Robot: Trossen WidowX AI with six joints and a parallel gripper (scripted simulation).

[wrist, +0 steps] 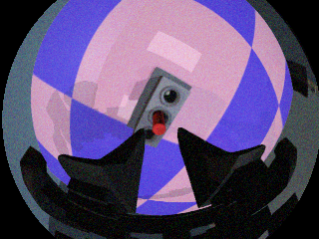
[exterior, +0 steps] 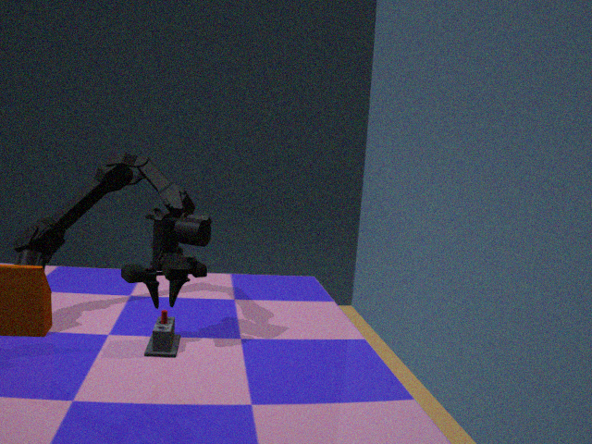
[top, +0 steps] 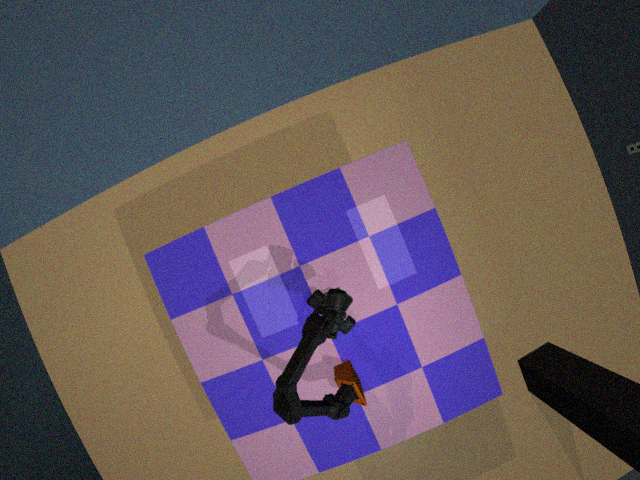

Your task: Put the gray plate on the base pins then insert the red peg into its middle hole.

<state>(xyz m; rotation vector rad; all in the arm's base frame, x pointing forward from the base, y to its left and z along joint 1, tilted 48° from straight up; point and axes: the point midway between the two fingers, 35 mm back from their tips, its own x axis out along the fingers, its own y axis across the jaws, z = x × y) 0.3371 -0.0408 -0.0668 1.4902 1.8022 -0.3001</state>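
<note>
Now: gripper tip 4 cm above the red peg. The rest, counted from my gripper tip: gray base (9 cm below); gray plate (5 cm below).
</note>
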